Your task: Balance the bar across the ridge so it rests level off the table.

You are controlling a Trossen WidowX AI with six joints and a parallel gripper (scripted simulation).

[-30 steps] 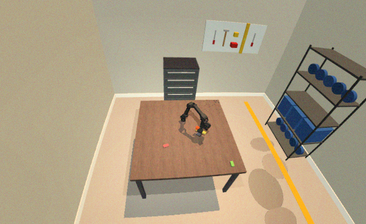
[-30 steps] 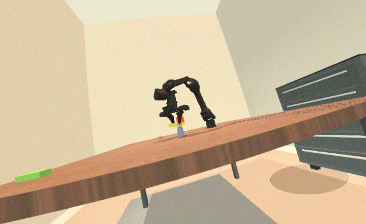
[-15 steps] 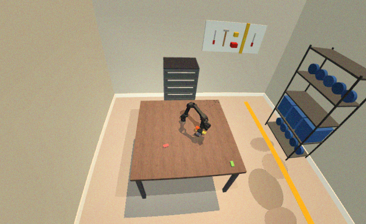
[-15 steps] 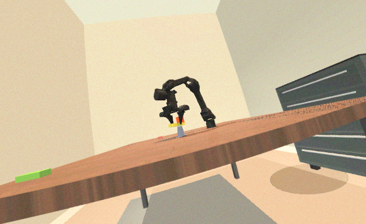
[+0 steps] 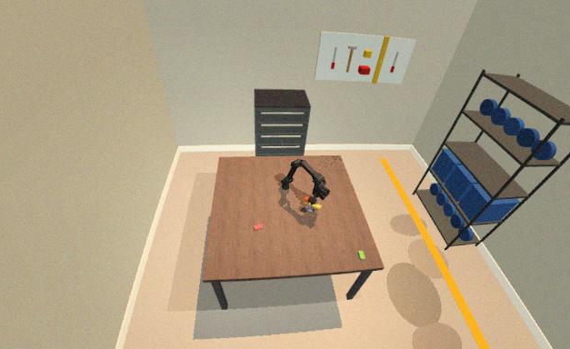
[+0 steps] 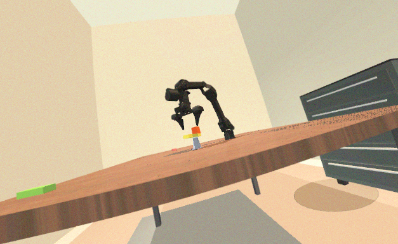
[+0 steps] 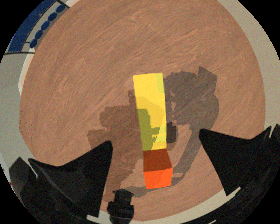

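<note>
Now: gripper tip 20 mm past the flat yellow bar, 30 mm to the left of it and 30 mm above it. From my gripper tip the other things lie so: green block: 450 mm ahead, 300 mm to the left, 110 mm below; red block: 150 mm ahead, 460 mm to the right, 110 mm below.
</note>
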